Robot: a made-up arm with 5 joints.
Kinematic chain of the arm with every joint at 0, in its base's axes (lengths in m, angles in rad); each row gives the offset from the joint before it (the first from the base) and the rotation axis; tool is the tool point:
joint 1: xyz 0 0 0.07 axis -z
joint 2: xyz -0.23 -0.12 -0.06 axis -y
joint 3: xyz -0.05 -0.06 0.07 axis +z
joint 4: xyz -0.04 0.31 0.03 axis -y
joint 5: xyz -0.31 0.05 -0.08 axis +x
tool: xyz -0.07 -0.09 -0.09
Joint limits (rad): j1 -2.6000..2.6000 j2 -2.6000..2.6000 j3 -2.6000..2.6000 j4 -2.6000..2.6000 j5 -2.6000..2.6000
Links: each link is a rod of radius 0.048 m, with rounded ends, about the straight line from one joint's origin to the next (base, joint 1, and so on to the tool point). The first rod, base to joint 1, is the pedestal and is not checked.
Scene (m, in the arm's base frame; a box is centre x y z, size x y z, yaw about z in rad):
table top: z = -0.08
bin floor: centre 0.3 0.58 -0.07 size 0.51 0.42 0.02 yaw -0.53
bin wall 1: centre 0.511 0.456 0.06 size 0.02 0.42 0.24 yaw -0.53
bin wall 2: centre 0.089 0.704 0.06 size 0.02 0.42 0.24 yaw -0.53
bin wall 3: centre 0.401 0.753 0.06 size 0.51 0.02 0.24 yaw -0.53
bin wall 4: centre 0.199 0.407 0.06 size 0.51 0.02 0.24 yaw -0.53
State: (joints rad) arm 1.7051 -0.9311 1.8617 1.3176 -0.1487
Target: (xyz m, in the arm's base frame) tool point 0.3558 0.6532 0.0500
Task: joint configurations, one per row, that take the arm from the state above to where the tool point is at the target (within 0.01 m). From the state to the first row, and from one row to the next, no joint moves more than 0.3 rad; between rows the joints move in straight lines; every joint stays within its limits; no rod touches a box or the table.
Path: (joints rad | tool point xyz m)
1: 1.6861 -1.0250 2.0463 1.6143 -0.2794 | -0.1148 0.6501 0.1459
2: 1.6672 -1.1190 2.2309 1.9110 -0.4101 | -0.1082 0.5978 0.2461
3: 1.6482 -1.2129 2.4154 2.2077 -0.5409 | -0.1346 0.5173 0.3477
4: 1.6293 -1.3068 2.6000 2.5044 -0.6716 | -0.1909 0.4067 0.4275
5: 1.8144 -1.2983 2.4170 2.2413 -0.4822 | -0.0505 0.4906 0.3850
6: 1.9995 -1.2899 2.2340 1.9781 -0.2927 | 0.0871 0.5370 0.3336
7: 2.1847 -1.2814 2.0510 1.7150 -0.1033 | 0.2114 0.5553 0.2844
8: 2.3698 -1.2729 1.8680 1.4518 0.0861 | 0.3197 0.5544 0.2499
9: 2.3886 -1.0542 1.8549 1.3403 0.2044 | 0.3472 0.6116 0.1546
10: 2.4073 -0.8354 1.8418 1.2288 0.3226 | 0.3558 0.6532 0.0500

